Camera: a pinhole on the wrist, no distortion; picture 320 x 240 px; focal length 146.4 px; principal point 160.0 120.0 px. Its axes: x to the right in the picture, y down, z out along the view. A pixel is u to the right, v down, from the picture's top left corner.
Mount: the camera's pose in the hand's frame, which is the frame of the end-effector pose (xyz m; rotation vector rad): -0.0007 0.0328 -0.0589 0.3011 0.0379 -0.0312
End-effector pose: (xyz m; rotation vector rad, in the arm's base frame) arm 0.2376 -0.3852 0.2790 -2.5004 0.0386 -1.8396
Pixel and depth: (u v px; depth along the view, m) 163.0 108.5 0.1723
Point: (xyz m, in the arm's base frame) 0.3367 -0.3526 0.2579
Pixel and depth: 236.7 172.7 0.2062
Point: 0.4207 -0.4274 0.3423
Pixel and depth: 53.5 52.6 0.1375
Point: 0.2633 -0.3143 0.1709
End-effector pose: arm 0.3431 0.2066 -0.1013 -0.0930 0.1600 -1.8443
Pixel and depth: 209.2 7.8 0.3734
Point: 0.0020 0.1678 0.1572
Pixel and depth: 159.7 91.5 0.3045
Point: 0.2642 0.2180 0.1281
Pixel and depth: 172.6 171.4 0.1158
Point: 0.3835 0.1788 -0.0450
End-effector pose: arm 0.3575 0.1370 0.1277 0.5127 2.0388 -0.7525
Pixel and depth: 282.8 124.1 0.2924
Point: 0.3176 -0.0267 -0.1621
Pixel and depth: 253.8 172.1 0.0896
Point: 0.3666 0.1444 0.0508
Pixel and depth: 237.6 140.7 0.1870
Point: 0.3750 0.0611 -0.0145
